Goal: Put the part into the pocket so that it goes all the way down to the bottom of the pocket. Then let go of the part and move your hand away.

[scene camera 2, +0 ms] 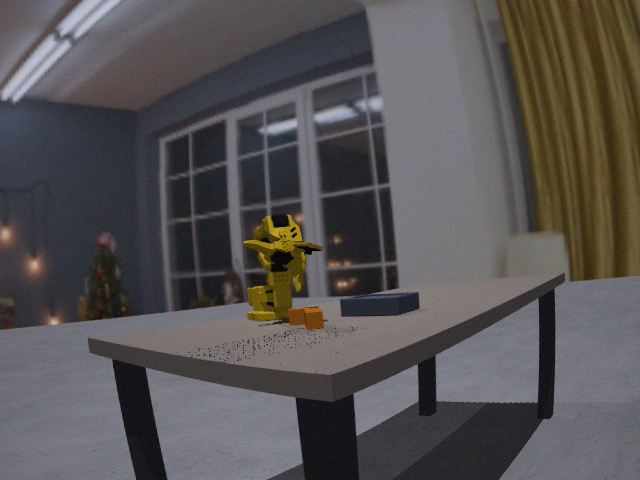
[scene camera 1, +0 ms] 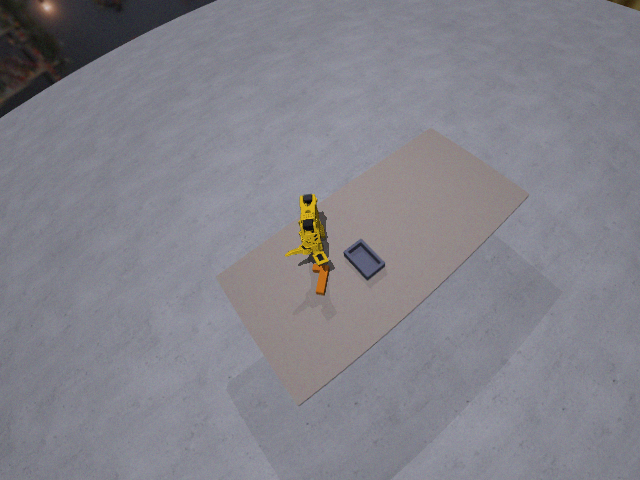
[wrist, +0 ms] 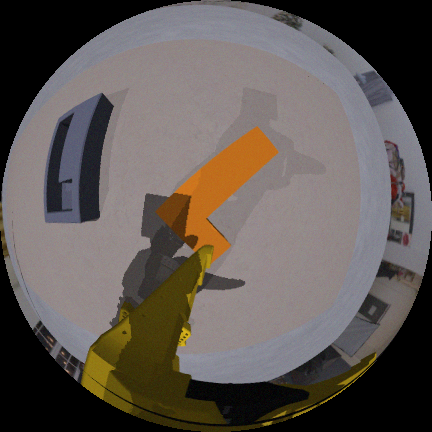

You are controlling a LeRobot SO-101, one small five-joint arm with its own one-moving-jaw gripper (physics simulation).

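Pixels of known places: hand, its tool point: (scene camera 2: 297, 289) (scene camera 1: 316, 263) (wrist: 212, 254); arm's base, origin of its link: (scene camera 2: 280, 318).
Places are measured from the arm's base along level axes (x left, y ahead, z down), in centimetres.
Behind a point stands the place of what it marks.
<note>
The orange L-shaped part (scene camera 1: 322, 283) @[x -10.5, y 18.9, z -3.0 cm] (scene camera 2: 314, 318) @[x -13.4, y 20.9, z -1.9 cm] (wrist: 225, 170) @[x -9.6, y 17.6, z -3.0 cm] lies flat on the table, outside the pocket. Its long arm points away from the robot; its short foot is partly behind my fixed jaw in the wrist view. The blue-grey rectangular pocket (scene camera 1: 356, 265) @[x 3.6, y 21.7, z -3.4 cm] (scene camera 2: 369, 308) @[x 3.5, y 21.3, z -1.5 cm] (wrist: 91, 165) @[x 3.5, y 19.4, z -1.7 cm] stands on the table apart from the part, to its right in scene view 1 and at the left in the wrist view. Its recess looks empty. My gripper (scene camera 1: 302, 256) (scene camera 2: 271, 266) (wrist: 292, 301) is wide open and holds nothing. Its fixed jaw hangs above the table near the part's foot end.
The beige table top (scene camera 1: 413, 196) @[x 45.5, y 12.2, z 0.0 cm] (scene camera 2: 217, 335) @[x -25.5, y 8.2, z 0.0 cm] (wrist: 150, 75) @[x -0.7, y 32.7, z 0.0 cm] carries the arm, part and pocket. The yellow arm's base (scene camera 2: 266, 314) @[x -4.5, y 0.3, z -1.3 cm] stands just behind the part. Shadows of the arm fall across the part and the table.
</note>
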